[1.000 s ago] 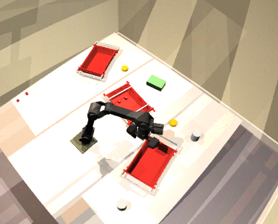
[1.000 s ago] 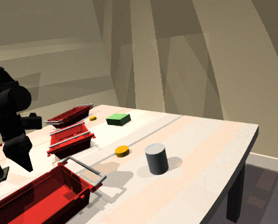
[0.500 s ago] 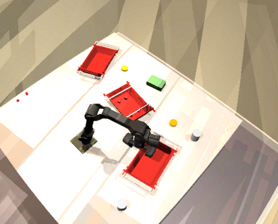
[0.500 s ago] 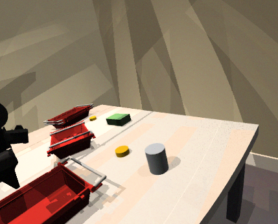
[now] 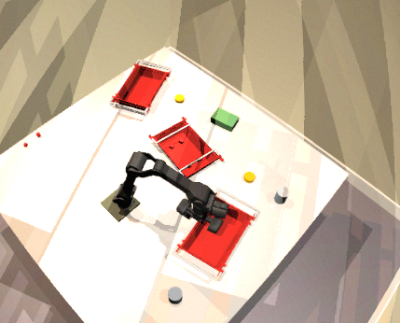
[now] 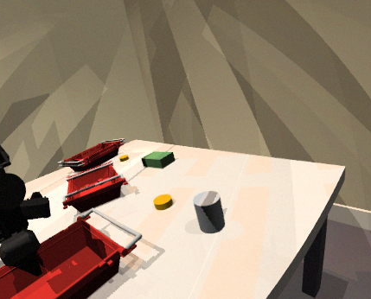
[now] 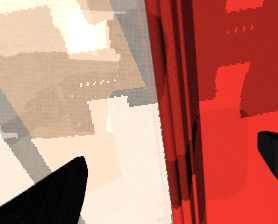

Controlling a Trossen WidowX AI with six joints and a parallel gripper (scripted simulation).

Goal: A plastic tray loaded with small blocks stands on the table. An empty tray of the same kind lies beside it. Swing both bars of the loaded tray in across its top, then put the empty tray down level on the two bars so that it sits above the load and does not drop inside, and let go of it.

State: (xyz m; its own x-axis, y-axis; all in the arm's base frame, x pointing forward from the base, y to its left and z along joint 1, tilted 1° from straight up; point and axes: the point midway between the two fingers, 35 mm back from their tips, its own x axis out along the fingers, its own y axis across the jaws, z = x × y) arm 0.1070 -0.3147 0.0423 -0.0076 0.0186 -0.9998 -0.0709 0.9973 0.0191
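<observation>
The red tray is 10 mm ahead of my gripper tip, 90 mm to the right of it and 20 mm above it. Round my gripper tip: green block 540 mm ahead, 230 mm to the left, 10 mm below.
</observation>
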